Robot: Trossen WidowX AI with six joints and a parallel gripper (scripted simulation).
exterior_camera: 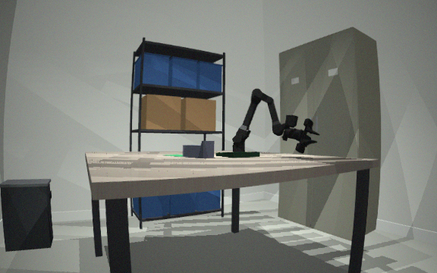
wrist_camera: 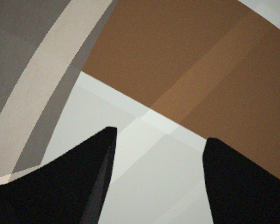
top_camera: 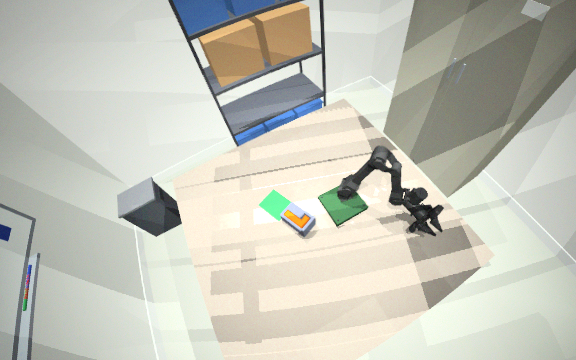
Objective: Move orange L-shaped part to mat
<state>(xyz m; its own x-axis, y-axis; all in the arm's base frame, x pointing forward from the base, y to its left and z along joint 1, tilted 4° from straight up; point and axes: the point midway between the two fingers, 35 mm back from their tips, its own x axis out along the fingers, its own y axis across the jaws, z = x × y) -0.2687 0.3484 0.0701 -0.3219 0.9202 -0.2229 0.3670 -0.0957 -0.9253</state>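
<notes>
The orange L-shaped part lies 540 mm ahead of my gripper tip, 320 mm to the right of it and 60 mm below it. The rest, counted from my gripper tip: green mat: 630 mm ahead, 470 mm to the right, 120 mm below.
</notes>
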